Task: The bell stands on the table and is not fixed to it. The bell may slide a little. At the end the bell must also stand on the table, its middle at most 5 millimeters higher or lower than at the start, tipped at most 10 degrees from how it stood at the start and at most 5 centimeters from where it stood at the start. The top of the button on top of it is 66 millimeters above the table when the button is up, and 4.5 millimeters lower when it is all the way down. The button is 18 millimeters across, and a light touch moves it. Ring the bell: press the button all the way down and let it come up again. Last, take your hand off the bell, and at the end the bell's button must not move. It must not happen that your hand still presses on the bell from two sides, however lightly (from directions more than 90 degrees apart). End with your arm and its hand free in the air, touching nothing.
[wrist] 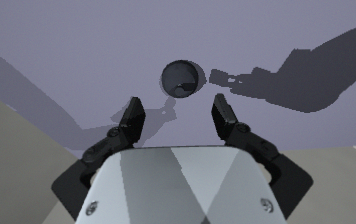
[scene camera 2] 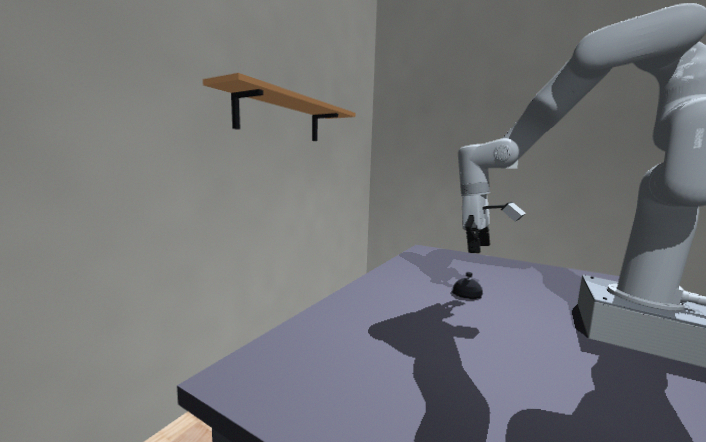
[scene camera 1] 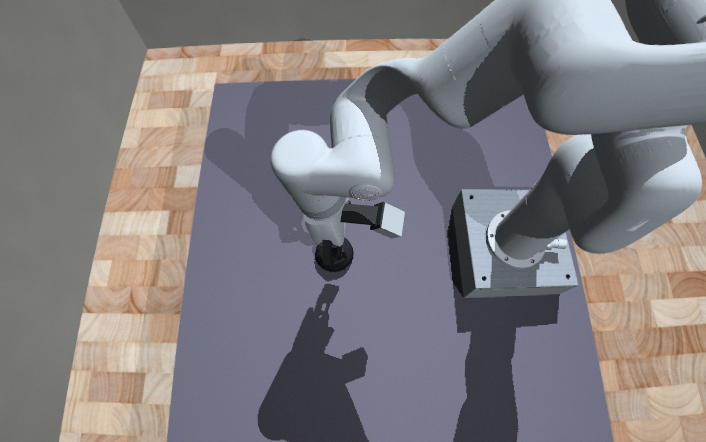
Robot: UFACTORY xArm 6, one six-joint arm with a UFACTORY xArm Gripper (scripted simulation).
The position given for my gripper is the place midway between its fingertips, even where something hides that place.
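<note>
My gripper [scene camera 2: 479, 249]. Same gripper [wrist: 177, 104]; a bell [wrist: 179, 72].
</note>
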